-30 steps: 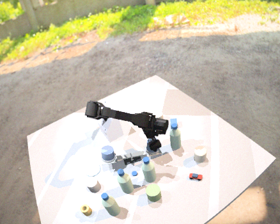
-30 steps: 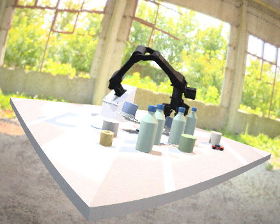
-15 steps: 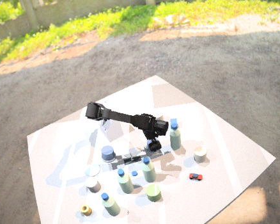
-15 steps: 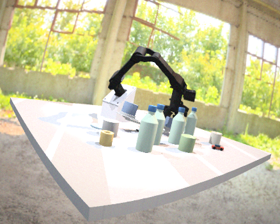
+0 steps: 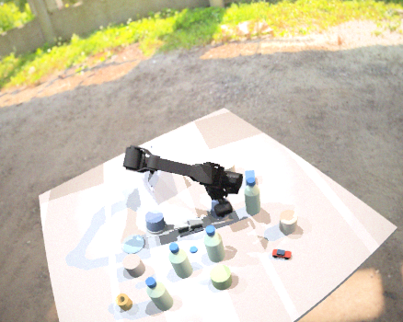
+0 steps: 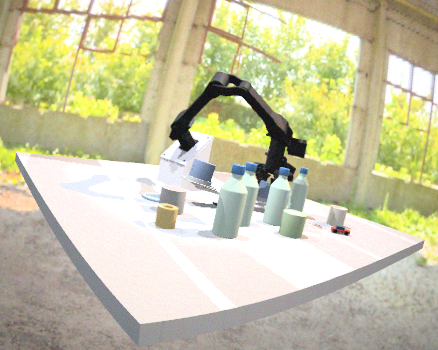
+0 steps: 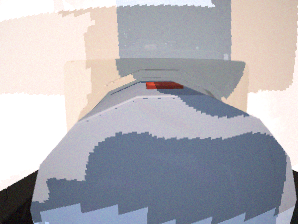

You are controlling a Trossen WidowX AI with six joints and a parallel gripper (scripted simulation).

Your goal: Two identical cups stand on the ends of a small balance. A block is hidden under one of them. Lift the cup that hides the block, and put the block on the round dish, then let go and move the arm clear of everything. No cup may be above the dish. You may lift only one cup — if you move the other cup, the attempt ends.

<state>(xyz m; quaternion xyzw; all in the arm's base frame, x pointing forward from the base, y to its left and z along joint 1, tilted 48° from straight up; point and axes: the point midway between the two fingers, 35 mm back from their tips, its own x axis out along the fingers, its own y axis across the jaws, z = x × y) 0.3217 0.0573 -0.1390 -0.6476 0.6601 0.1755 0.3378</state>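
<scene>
The pale green block lies 1 cm below my gripper tip. The rest, counted from my gripper tip: red toy car (30 cm ahead, 8 cm to the left, 4 cm below); green cylinder (24 cm ahead, 14 cm to the right, 1 cm below); blue disc (8 cm ahead, 17 cm to the right, 5 cm below).
</scene>
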